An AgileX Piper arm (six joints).
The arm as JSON. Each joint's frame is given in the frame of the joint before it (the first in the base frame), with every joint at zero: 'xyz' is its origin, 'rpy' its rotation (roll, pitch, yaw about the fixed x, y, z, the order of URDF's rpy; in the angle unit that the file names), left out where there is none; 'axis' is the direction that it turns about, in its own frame. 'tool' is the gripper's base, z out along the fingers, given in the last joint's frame.
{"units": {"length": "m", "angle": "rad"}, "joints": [
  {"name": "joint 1", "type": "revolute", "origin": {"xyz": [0.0, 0.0, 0.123]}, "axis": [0.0, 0.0, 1.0]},
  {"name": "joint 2", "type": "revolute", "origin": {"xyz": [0.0, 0.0, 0.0]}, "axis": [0.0, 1.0, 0.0]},
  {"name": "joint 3", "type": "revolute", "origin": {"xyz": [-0.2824, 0.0, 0.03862]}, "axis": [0.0, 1.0, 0.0]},
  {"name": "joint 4", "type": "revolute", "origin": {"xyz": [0.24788, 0.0, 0.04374]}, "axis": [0.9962, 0.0, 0.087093]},
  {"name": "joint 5", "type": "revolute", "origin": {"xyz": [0.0, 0.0, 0.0]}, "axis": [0.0, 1.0, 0.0]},
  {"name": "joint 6", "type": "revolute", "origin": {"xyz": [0.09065, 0.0, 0.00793]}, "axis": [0.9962, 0.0, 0.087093]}
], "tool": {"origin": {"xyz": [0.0, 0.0, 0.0], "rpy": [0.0, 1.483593, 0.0]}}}
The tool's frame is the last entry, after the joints.
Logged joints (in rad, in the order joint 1, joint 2, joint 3, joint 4, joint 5, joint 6), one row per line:
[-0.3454, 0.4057, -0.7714, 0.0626, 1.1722, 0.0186]
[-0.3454, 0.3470, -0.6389, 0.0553, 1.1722, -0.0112]
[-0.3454, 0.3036, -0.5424, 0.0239, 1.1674, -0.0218]
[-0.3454, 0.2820, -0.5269, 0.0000, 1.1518, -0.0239]
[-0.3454, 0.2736, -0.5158, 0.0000, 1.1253, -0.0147]
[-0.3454, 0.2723, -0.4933, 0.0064, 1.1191, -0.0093]
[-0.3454, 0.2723, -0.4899, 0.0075, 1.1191, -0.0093]
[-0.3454, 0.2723, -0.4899, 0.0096, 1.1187, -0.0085]
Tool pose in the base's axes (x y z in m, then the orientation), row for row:
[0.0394, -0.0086, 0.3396, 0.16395, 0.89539, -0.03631, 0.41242]
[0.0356, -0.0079, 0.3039, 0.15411, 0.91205, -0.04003, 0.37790]
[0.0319, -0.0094, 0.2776, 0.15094, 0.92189, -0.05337, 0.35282]
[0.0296, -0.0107, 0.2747, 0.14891, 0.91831, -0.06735, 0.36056]
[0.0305, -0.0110, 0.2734, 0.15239, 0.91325, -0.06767, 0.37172]
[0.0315, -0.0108, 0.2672, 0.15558, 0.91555, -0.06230, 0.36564]
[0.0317, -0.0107, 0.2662, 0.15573, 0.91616, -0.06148, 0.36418]
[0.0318, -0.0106, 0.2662, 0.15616, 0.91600, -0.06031, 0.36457]
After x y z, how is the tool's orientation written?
As a quaternion, x y z w.
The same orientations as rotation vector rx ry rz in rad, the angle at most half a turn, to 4 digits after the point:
[0.4124, 2.2521, -0.0913]
[0.3939, 2.3313, -0.1023]
[0.3904, 2.3847, -0.1381]
[0.3838, 2.3667, -0.1736]
[0.3907, 2.3412, -0.1735]
[0.4000, 2.3538, -0.1602]
[0.4007, 2.3571, -0.1582]
[0.4017, 2.3562, -0.1551]

